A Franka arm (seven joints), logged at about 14 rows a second.
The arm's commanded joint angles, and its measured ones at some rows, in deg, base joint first. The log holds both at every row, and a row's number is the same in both.
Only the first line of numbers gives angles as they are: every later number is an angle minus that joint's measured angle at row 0.
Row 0, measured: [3.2 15.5 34.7 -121.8 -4.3 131.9 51.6]
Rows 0 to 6, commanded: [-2.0 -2.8 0.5 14.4 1.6 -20.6 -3.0]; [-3.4 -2.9 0.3 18.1 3.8 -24.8 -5.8]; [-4.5 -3.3 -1.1 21.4 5.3 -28.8 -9.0]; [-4.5 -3.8 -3.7 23.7 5.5 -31.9 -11.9]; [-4.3 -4.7 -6.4 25.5 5.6 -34.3 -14.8]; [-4.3 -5.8 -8.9 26.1 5.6 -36.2 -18.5]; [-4.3 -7.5 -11.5 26.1 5.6 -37.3 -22.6]
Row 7, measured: [-4.2 -5.9 -6.1 23.3 4.3 -32.4 -13.7]
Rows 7 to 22, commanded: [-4.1 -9.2 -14.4 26.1 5.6 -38.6 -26.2]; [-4.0 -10.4 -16.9 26.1 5.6 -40.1 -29.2]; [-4.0 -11.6 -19.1 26.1 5.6 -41.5 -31.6]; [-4.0 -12.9 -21.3 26.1 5.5 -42.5 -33.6]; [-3.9 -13.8 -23.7 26.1 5.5 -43.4 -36.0]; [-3.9 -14.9 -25.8 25.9 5.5 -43.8 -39.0]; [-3.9 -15.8 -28.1 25.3 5.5 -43.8 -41.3]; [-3.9 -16.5 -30.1 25.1 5.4 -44.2 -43.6]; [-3.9 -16.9 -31.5 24.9 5.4 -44.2 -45.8]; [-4.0 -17.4 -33.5 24.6 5.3 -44.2 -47.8]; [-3.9 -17.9 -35.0 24.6 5.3 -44.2 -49.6]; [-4.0 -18.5 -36.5 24.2 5.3 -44.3 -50.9]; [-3.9 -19.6 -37.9 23.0 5.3 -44.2 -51.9]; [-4.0 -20.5 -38.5 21.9 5.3 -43.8 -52.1]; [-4.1 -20.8 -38.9 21.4 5.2 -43.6 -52.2]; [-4.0 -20.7 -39.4 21.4 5.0 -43.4 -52.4]
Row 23, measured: [-4.4 -18.1 -38.1 24.4 4.5 -43.9 -51.3]
